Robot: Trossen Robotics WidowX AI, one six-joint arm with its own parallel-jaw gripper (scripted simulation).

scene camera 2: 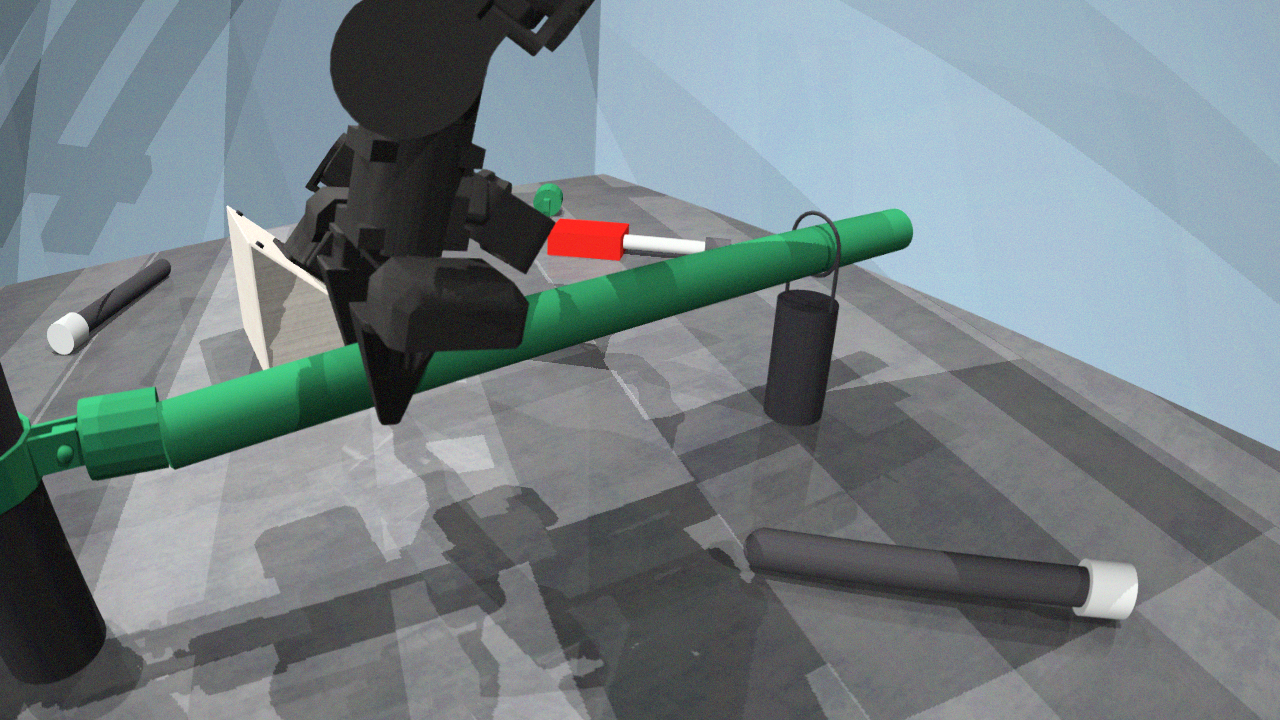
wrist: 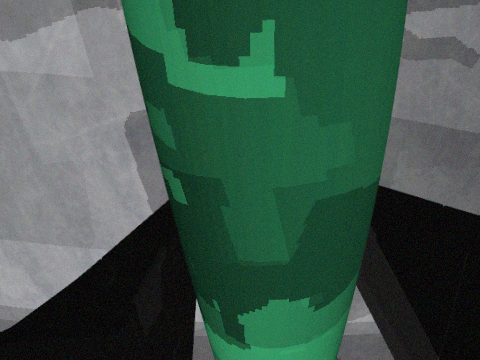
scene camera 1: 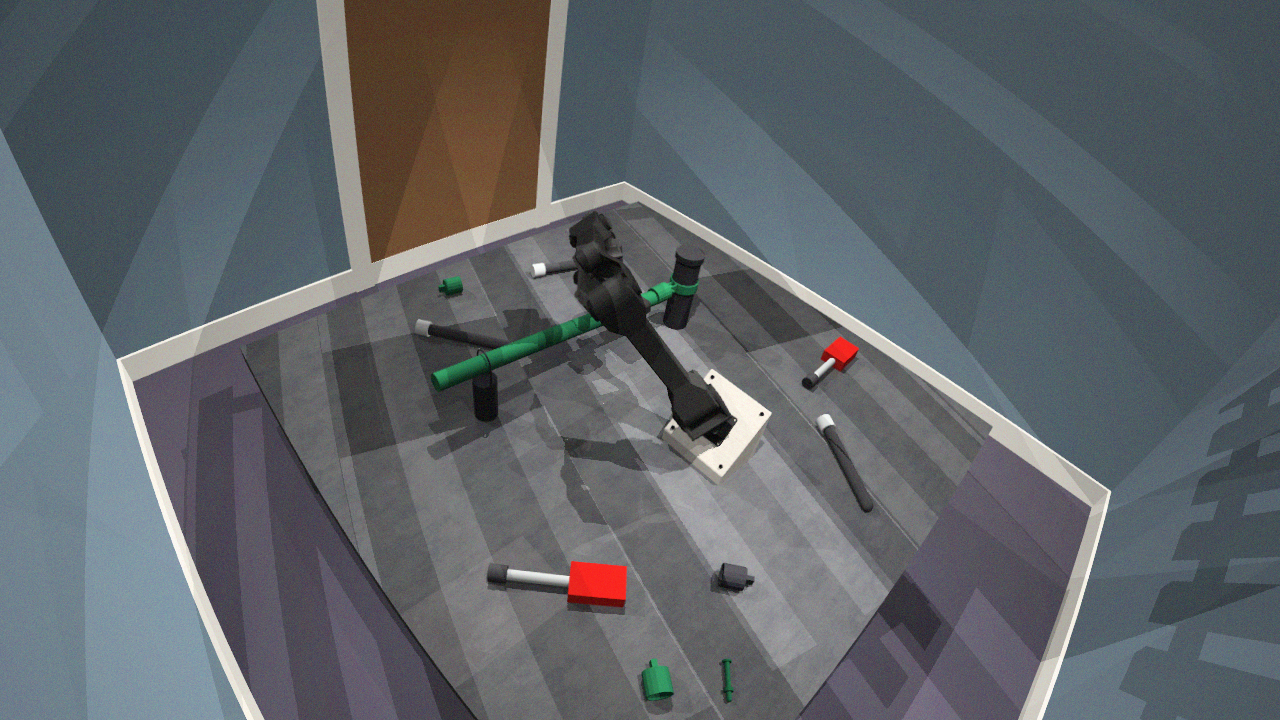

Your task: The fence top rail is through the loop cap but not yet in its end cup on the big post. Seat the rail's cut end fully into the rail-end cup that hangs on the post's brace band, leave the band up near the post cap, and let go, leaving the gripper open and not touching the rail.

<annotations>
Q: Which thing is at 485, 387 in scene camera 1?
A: A short dark post.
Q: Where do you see a green top rail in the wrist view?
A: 270, 130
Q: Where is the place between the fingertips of the gripper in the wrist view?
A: At 257, 202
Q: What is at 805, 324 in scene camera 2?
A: A short dark post.
</annotations>
